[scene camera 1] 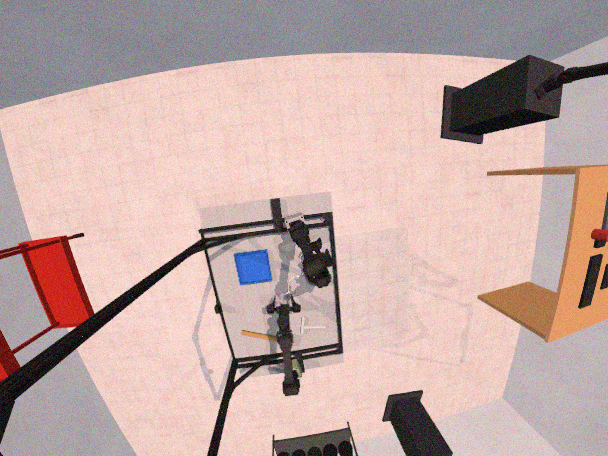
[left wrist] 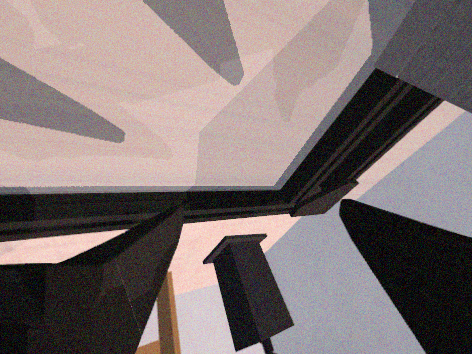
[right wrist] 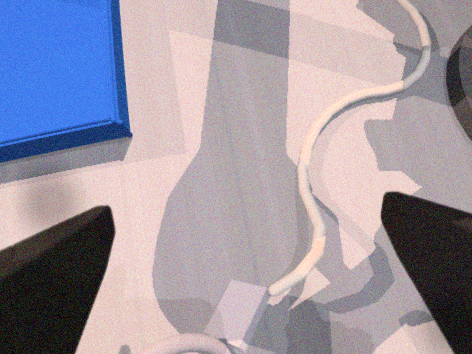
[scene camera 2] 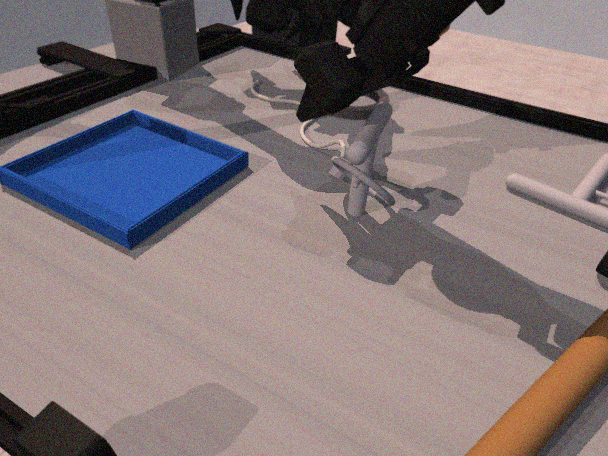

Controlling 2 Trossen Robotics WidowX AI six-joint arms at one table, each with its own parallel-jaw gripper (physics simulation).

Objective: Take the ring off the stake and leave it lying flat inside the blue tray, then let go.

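Where they show: left gripper, fingertip midpoint: [scene camera 1: 323,243] [left wrist: 259,209] [scene camera 2: 262,29]; right gripper, fingertip midpoint: [scene camera 1: 283,294] [right wrist: 249,212]; left arm's base, origin of the base link: [scene camera 1: 296,227].
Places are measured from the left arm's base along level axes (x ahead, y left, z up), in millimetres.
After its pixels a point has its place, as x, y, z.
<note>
The blue tray [scene camera 1: 254,267] {175, -310, -107} [scene camera 2: 182,212] {261, -356, -112} [right wrist: 55,75] {225, -273, -107} lies flat, its inside bare. A pale grey stake [scene camera 2: 371,131] {437, -281, -8} leans on the table to the right of the tray in scene camera 2. A thin pale grey ring [scene camera 2: 372,185] {449, -292, -61} [right wrist: 190,342] {399, -236, -75} sits tilted around its lower part; in the right wrist view a top arc of it shows at the bottom edge, below the fingers. My right gripper [scene camera 1: 283,302] {362, -196, -34} [right wrist: 249,212] {362, -196, -34} is open and empty above the table, near the stake. My left gripper [left wrist: 259,209] {147, 113, -53} is open and empty, facing the table's edge; its fingers are hidden in scene camera 1.
A pale block [right wrist: 237,310] {395, -214, -95} with a cream cable [scene camera 2: 320,145] {353, -160, -103} [right wrist: 305,185] {350, -156, -104} lies beside the ring. A dark ring [scene camera 2: 381,97] {396, 27, -98} [right wrist: 456,80] {325, -40, -102} lies behind the stake. An orange rod [scene camera 1: 257,335] {613, -456, -85} [scene camera 2: 545,400] {613, -469, -82} and a white rod stand [scene camera 2: 550,197] {641, -166, -99} lie farther right in scene camera 2.
</note>
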